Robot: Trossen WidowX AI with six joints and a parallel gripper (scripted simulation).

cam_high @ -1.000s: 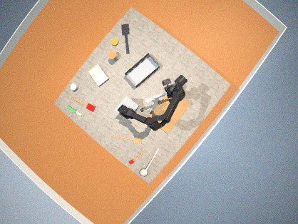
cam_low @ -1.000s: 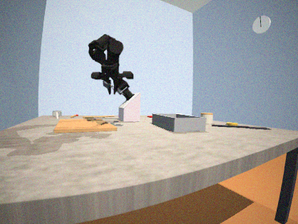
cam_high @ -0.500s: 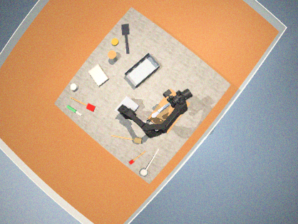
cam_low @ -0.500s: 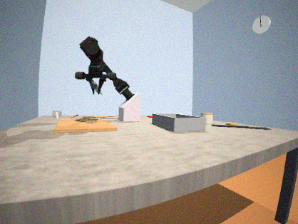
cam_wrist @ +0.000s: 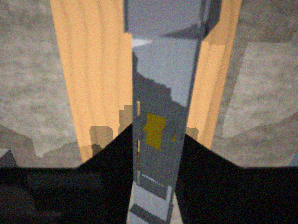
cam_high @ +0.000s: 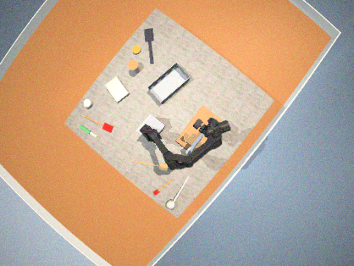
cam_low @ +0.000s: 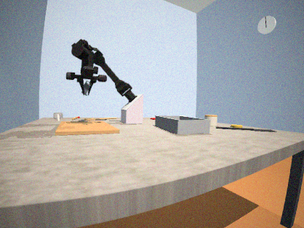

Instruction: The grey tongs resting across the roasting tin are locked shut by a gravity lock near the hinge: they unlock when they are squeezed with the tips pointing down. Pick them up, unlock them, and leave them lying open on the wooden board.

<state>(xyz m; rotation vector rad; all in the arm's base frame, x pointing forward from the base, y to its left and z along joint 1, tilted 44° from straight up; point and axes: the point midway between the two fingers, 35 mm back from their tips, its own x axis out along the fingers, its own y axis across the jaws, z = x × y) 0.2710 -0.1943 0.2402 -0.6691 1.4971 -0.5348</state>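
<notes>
My gripper tip is now 150 mm above the wooden board. From my gripper tip the other things lie so: yellow lock piece 40 mm above, 20 mm ahead; grey roasting tin 450 mm to the left, 130 mm below, 100 mm ahead; orange-lidded jar 750 mm to the left, 120 mm below, 10 mm ahead.
</notes>
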